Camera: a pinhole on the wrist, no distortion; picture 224 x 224 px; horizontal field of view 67.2 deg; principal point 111.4 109.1 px. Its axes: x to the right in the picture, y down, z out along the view. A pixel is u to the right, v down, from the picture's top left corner.
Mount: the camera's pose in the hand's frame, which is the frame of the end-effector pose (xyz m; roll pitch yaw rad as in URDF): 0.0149 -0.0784 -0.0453 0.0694 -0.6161 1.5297
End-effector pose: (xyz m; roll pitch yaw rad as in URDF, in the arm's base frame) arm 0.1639 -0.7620 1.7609 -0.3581 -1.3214 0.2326
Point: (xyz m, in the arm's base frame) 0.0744 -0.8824 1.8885
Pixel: 150 32
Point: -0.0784 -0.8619 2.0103
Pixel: 185 31
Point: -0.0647 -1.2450 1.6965
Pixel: 7 183
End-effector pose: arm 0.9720 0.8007 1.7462 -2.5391 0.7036 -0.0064
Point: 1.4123 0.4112 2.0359
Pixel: behind the camera
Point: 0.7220 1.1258 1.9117
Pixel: outside the picture
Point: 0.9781 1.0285 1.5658
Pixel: 204 50
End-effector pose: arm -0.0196 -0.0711 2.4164 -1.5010 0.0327 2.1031
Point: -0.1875 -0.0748 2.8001
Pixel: 57 89
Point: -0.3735 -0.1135 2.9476
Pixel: 79 84
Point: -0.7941 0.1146 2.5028
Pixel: outside the picture
